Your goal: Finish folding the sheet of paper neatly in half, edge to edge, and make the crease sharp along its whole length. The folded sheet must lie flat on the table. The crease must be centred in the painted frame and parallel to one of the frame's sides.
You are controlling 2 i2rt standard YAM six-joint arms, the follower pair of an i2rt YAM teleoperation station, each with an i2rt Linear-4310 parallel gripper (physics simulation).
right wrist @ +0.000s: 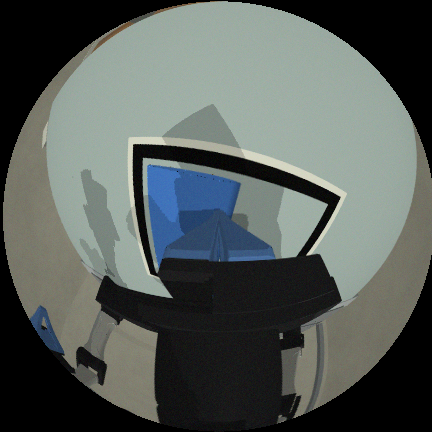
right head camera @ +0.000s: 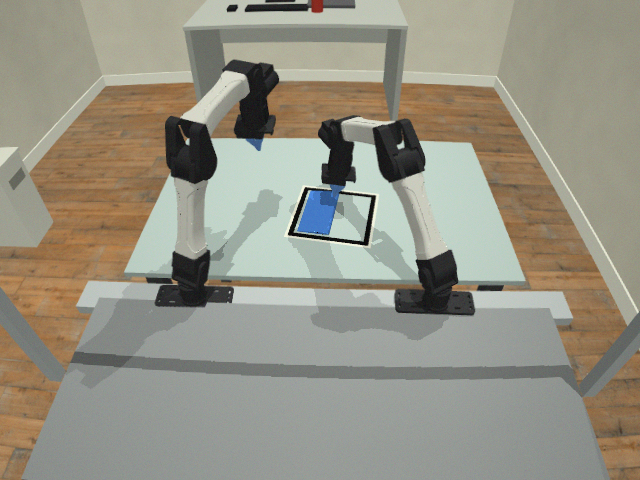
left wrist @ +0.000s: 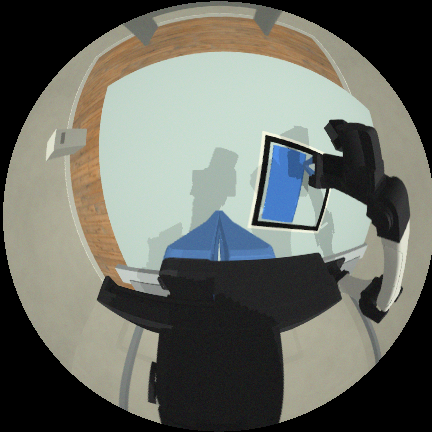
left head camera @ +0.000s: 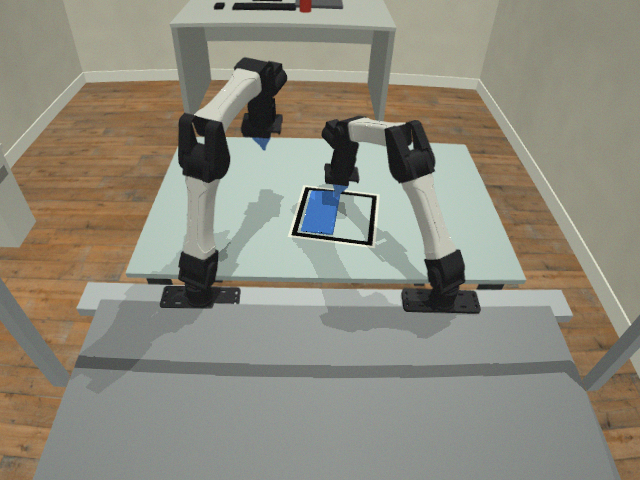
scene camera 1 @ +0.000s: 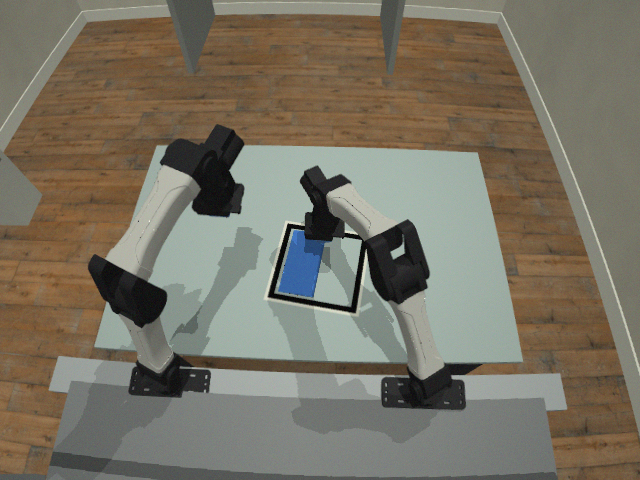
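The blue sheet (left head camera: pixel 317 219) (right head camera: pixel 314 219) (scene camera 1: pixel 299 271) (left wrist: pixel 282 200) (right wrist: pixel 161 182) lies folded over in the left half of the painted frame (left head camera: pixel 372 219) (right head camera: pixel 370 219) (scene camera 1: pixel 358 273) (left wrist: pixel 261 185) (right wrist: pixel 215 157). Its right long edge runs near the frame's middle, roughly parallel to the frame's sides, and looks slightly rounded in the right wrist view. My right gripper (left head camera: pixel 337 195) (right head camera: pixel 334 195) (right wrist: pixel 218 215) is shut and empty, its tips at or just above the far end of that edge; contact is unclear. My left gripper (left head camera: pixel 264 149) (right head camera: pixel 258 149) (left wrist: pixel 218 216) is shut and empty, high over the table's far left.
The pale green table (left head camera: pixel 439 206) (right head camera: pixel 439 206) (scene camera 1: pixel 439 206) carries the frame. The right forearm (scene camera 1: pixel 361 211) reaches over the frame's far right corner in scene camera 1. A grey desk (left head camera: pixel 284 18) with a red object (left head camera: pixel 305 5) stands beyond the table.
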